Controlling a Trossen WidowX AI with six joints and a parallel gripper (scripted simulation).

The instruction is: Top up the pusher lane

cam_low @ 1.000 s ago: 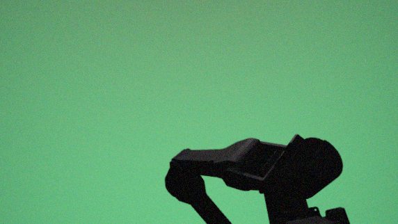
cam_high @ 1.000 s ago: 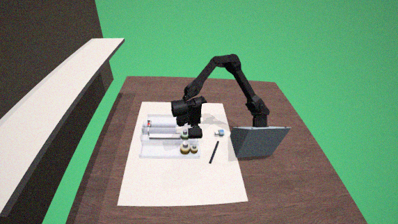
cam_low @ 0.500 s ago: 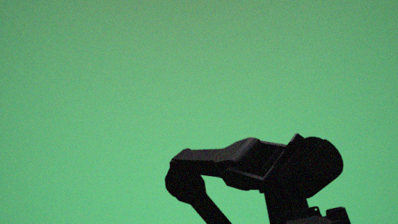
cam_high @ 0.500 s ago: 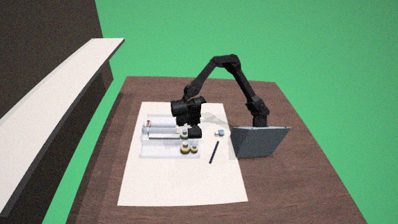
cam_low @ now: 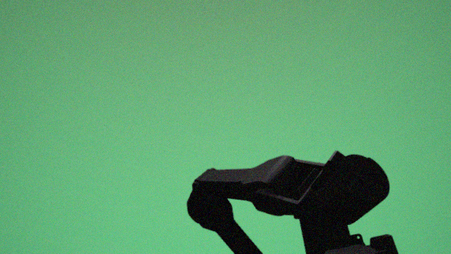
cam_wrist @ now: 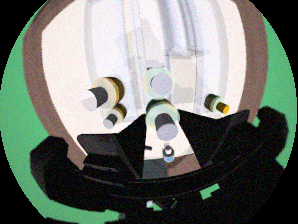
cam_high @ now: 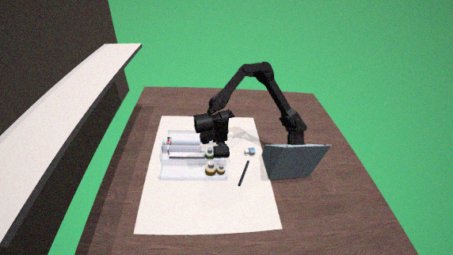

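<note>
My gripper tip is now 11 cm past the black stick, 9 cm to the right of it and 4 cm above it. Also, from my gripper tip: lane rack: 15 cm ahead, 3 cm below, 2 cm to the right; red mark: 23 cm ahead, 4 cm to the right, 2 cm above.
</note>
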